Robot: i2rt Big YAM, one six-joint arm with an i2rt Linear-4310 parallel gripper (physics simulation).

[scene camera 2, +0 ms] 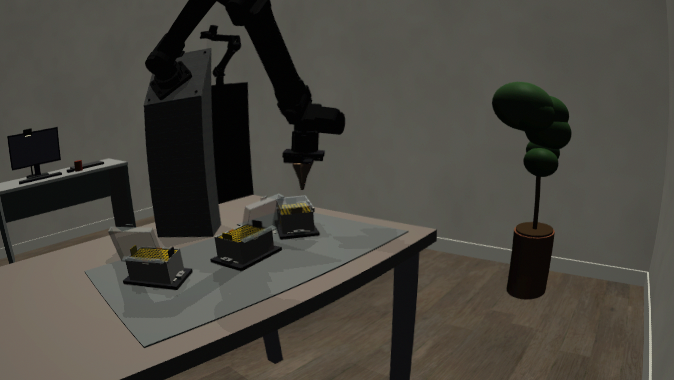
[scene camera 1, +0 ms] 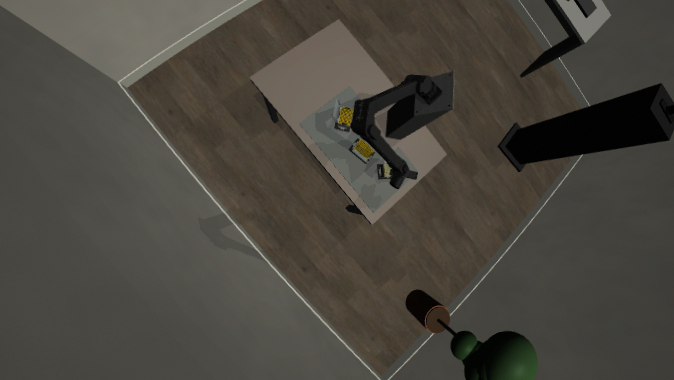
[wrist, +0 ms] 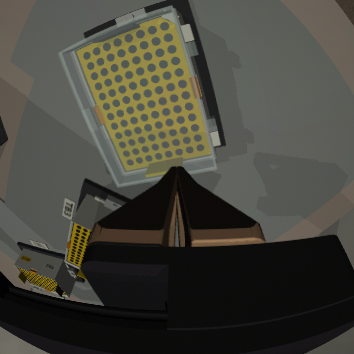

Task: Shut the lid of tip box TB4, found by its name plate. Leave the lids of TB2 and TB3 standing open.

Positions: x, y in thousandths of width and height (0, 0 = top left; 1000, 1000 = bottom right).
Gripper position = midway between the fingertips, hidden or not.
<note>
In view: my gripper (scene camera 2: 449, 499) and a grey mat (wrist: 784, 258).
My gripper is seen too in the wrist view (wrist: 499, 496).
</note>
